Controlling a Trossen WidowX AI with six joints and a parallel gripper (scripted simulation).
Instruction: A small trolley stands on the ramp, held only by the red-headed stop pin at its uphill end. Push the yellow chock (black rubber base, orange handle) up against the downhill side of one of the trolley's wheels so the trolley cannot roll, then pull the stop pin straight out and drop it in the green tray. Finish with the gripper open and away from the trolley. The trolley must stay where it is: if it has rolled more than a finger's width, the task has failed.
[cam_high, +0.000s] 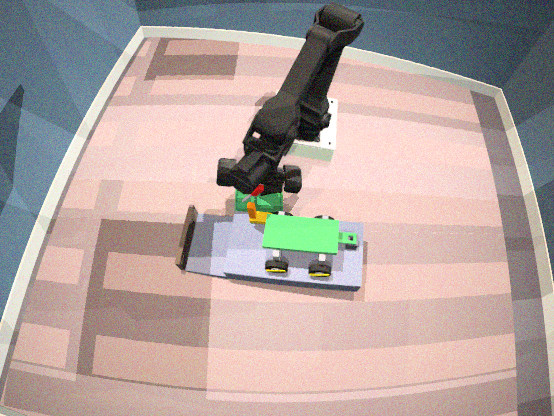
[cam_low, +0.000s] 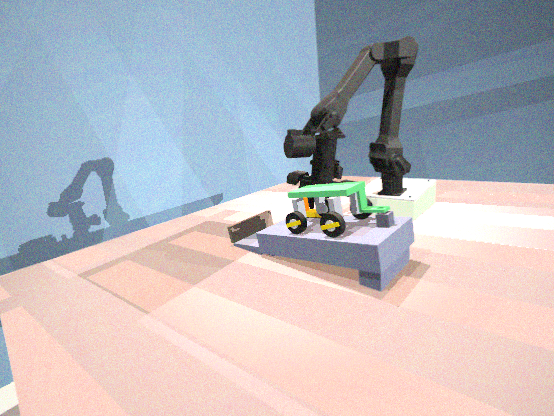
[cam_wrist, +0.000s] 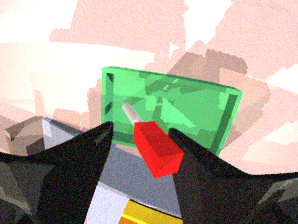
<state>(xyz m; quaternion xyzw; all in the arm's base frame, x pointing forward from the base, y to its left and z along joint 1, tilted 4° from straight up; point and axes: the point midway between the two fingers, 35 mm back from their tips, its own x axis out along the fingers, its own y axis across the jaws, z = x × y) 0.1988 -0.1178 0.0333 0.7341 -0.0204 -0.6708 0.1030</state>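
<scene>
My gripper tip is now right at the red-headed stop pin. From my gripper tip the other things lie so: chock (7 cm ahead, 4 cm above, 3 cm to the left); then pale blue ramp (13 cm ahead, 11 cm to the left); then green tray (5 cm below, 2 cm to the left).
</scene>
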